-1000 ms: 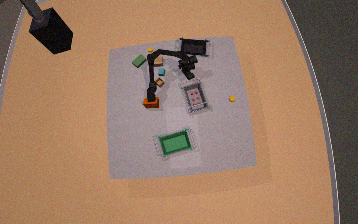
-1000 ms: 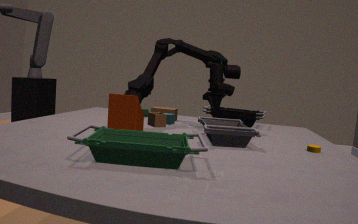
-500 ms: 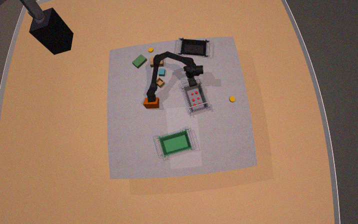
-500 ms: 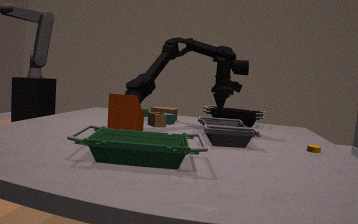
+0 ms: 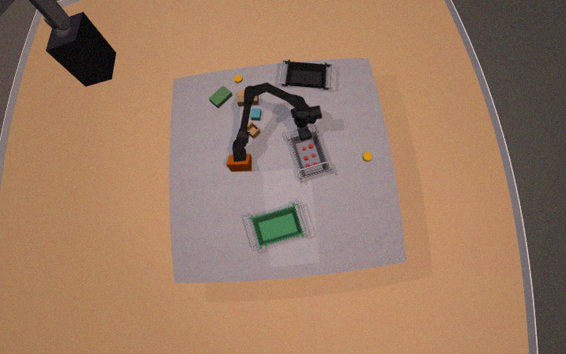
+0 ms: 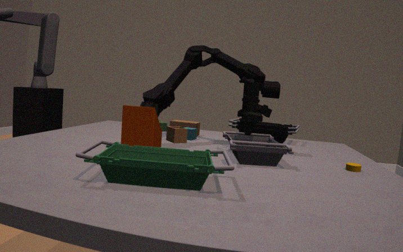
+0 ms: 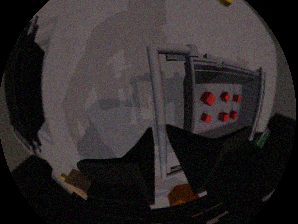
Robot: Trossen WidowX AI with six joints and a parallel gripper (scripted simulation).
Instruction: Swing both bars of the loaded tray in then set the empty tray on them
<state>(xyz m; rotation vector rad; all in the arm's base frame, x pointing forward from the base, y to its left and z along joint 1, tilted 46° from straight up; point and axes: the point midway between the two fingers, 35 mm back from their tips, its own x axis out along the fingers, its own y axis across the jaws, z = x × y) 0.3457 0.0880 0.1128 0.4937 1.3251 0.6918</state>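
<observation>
Now: the green tray 52 cm to the right of my gripper tip and 19 cm behind it. Round my gripper tip: small box: 27 cm behind, 4 cm to the left, 3 cm below; then cyan block: 24 cm behind, 14 cm to the left, 2 cm below; then tan block: 28 cm behind, 26 cm to the left, 1 cm below.
</observation>
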